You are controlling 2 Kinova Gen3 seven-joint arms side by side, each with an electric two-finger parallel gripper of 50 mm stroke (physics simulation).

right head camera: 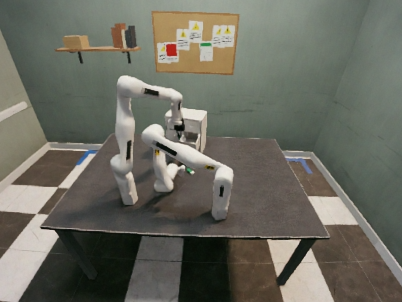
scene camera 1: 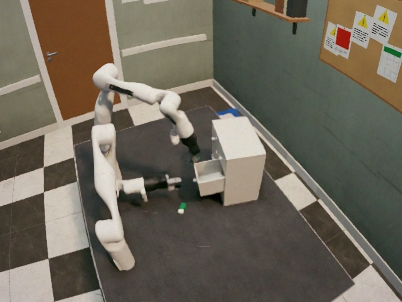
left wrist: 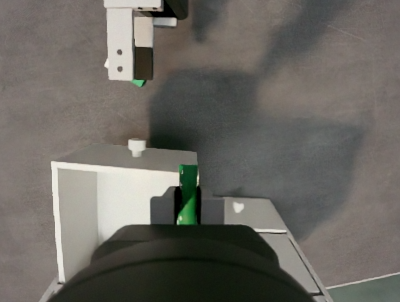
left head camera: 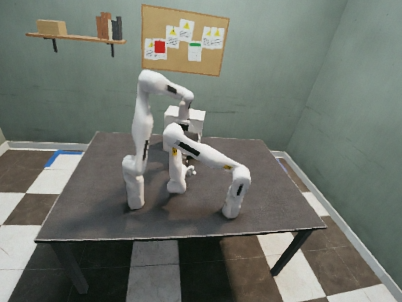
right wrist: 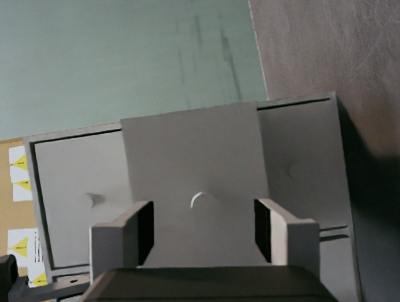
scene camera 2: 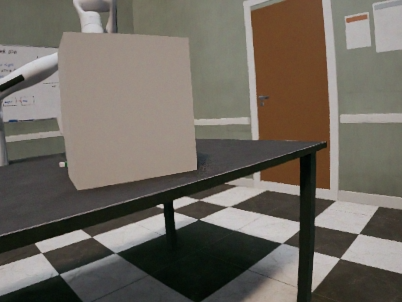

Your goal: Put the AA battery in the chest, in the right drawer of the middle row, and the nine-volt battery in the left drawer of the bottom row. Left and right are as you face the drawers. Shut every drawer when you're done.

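Seen in the pictures: left gripper, between the fingertips: (right head camera: 180, 137) (scene camera 1: 195, 159) (left wrist: 187, 199); right gripper, between the fingertips: (scene camera 1: 181, 182) (left wrist: 134, 79) (right wrist: 204, 221); left arm's base, origin of its link: (right head camera: 130, 199) (left head camera: 136, 202); right arm's base, origin of its link: (right head camera: 219, 213) (scene camera 1: 125, 262) (left head camera: 229, 211).
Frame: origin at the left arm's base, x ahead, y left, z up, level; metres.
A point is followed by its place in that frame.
Observation:
The white chest (right head camera: 196, 116) {z 0.334, x 0.503, y -0.473 m} (scene camera 1: 245, 170) {z 0.246, x 0.516, y -0.540 m} (scene camera 2: 127, 110) {z 0.160, x 0.651, y -0.455 m} has its right middle-row drawer (scene camera 1: 212, 187) {z 0.157, x 0.375, y -0.476 m} (left wrist: 77, 210) {z 0.171, x 0.378, y -0.472 m} (right wrist: 195, 150) {z 0.152, x 0.328, y -0.425 m} pulled out; its visible inside is bare. My left gripper (scene camera 1: 194, 158) {z 0.232, x 0.368, y -0.338 m} (left wrist: 187, 199) {z 0.232, x 0.368, y -0.338 m} is shut on the green AA battery (left wrist: 188, 175) {z 0.235, x 0.347, y -0.331 m}, which points downward over the drawer's side edge near its front corner; its height above the rim is unclear. The green and white nine-volt battery (right head camera: 190, 171) {z 0.011, x 0.232, y -0.405 m} (scene camera 1: 182, 207) {z 0.013, x 0.240, y -0.404 m} (scene camera 2: 62, 164) {z 0.008, x 0.229, y -0.427 m} lies on the table, partly hidden by the right fingers in the left wrist view (left wrist: 139, 83) {z 0.013, x 0.263, y -0.391 m}. My right gripper (scene camera 1: 174, 183) {z 0.152, x 0.266, y -0.364 m} (right wrist: 204, 221) {z 0.152, x 0.266, y -0.364 m} is open and empty, facing the drawer front, apart from it.
The other drawer fronts that show, such as the top-row one (right wrist: 75, 220) {z 0.291, x 0.464, y -0.416 m} and the bottom-row one (right wrist: 305, 150) {z 0.040, x 0.450, y -0.452 m}, look shut. The right arm (scene camera 1: 105, 175) {z 0.418, x -0.075, y -0.388 m} reaches low across the dark table (scene camera 1: 225, 250) {z 0.000, x 0.280, y -0.733 m}. The left arm (scene camera 1: 140, 92) {z 0.635, x 0.177, y -0.247 m} arches above it.

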